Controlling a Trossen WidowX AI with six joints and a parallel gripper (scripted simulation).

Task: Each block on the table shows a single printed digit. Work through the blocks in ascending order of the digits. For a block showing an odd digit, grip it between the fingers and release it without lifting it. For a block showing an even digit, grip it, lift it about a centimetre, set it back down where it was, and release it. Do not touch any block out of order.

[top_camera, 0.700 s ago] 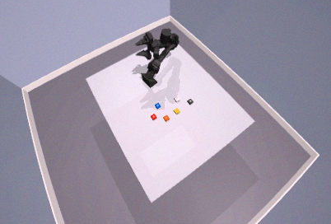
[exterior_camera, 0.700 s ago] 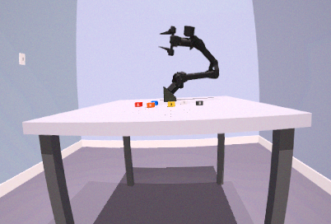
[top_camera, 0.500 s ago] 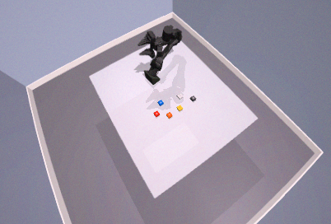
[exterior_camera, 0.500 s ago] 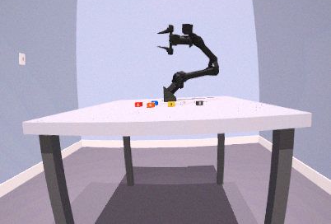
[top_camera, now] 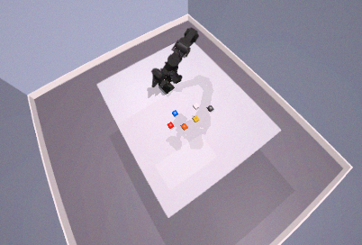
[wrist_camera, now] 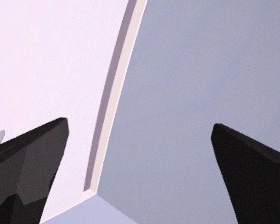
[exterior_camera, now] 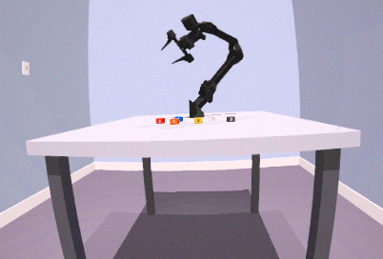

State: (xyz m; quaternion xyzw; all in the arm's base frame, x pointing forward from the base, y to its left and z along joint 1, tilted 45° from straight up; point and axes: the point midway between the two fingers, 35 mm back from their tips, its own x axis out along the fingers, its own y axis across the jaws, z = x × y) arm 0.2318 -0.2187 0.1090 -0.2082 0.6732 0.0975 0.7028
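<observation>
The orange block is 300 mm below my gripper tip, 170 mm ahead of it and 70 mm to the left of it. Round my gripper tip: white block: 300 mm below, 220 mm to the left, 80 mm ahead; red block: 300 mm below, 120 mm ahead, 10 mm to the right; blue block: 300 mm below, 60 mm to the left, 50 mm ahead.
</observation>
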